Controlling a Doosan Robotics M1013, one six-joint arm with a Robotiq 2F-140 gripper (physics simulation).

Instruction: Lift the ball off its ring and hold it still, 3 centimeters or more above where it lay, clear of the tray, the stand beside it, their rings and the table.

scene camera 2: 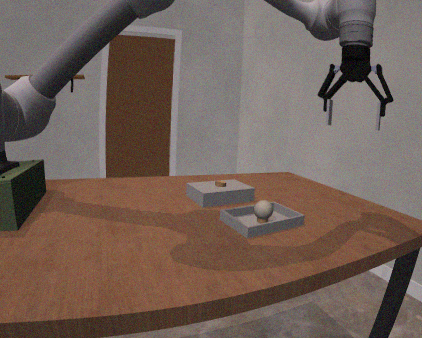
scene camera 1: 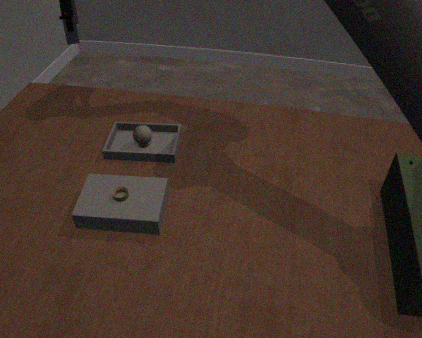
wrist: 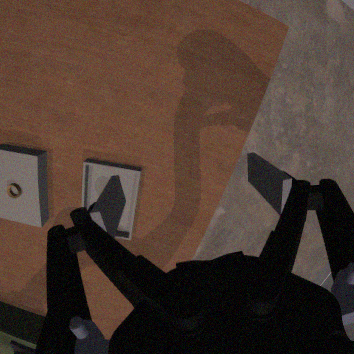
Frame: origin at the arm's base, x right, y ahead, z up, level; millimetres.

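Seen in the pictures: gripper, fingertip midpoint: (scene camera 2: 352, 127) (scene camera 1: 73, 32) (wrist: 185, 177).
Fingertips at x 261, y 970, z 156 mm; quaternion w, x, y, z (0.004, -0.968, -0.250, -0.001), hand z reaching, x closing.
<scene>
Offsets run from my fingertips to a thing's top centre. "pt": to the spot under its first point. Level surfaces: height alone.
A pale ball {dx -91, dy -202, dz -210 mm} (scene camera 1: 142, 135) (scene camera 2: 263, 209) rests on a small tan ring {pt dx -74, dy -213, dz -253 mm} (scene camera 2: 262, 219) inside a shallow grey tray {dx -91, dy -202, dz -244 mm} (scene camera 1: 140, 156) (scene camera 2: 277, 228) (wrist: 136, 202). In the wrist view the ball does not show; a finger covers part of the tray. Beside the tray is a flat grey stand (scene camera 1: 100, 205) (scene camera 2: 220, 199) (wrist: 25, 170) with an empty ring {pt dx -337, dy -241, dz -220 mm} (scene camera 1: 120, 199) (scene camera 2: 220, 184) (wrist: 9, 190) on top. My gripper (scene camera 2: 354, 126) (wrist: 185, 177) is wide open and empty, pointing down, high above the table and off to the far side of the tray from the stand.
The tray and stand sit on a brown wooden table {dz -272 mm} (scene camera 1: 250, 280) (scene camera 2: 125, 270) (wrist: 100, 75). A green block (scene camera 1: 392, 220) (scene camera 2: 30, 195) stands under the arm's base. In the wrist view the table edge runs between my fingers, with floor beyond it.
</scene>
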